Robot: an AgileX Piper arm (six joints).
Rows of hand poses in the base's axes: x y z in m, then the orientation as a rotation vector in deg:
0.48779 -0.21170 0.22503 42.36 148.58 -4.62
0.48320 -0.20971 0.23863 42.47 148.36 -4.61
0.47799 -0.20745 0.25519 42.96 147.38 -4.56
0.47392 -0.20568 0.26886 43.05 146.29 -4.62
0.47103 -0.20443 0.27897 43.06 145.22 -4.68
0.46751 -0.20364 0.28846 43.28 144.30 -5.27
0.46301 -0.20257 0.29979 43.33 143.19 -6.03
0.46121 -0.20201 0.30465 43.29 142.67 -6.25
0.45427 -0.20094 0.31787 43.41 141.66 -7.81
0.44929 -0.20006 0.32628 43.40 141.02 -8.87
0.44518 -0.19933 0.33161 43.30 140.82 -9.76
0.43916 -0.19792 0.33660 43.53 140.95 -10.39
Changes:
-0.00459 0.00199 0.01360 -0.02 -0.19 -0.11
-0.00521 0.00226 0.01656 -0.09 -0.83 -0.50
-0.00407 0.00177 0.01367 -0.29 -0.99 -0.26
-0.00289 0.00125 0.01011 -0.30 -0.98 -0.21
-0.00352 0.00079 0.00949 -0.57 -0.68 -0.42
-0.00450 0.00107 0.01133 -0.78 -0.85 -0.37
-0.00180 0.00056 0.00486 -0.29 -0.44 -0.11
-0.00694 0.00107 0.01322 -1.27 -0.54 -0.57
-0.00498 0.00088 0.00841 -0.88 -0.33 -0.32
-0.00411 0.00073 0.00533 -0.68 0.03 -0.15
-0.00602 0.00141 0.00499 -0.32 0.33 -0.27

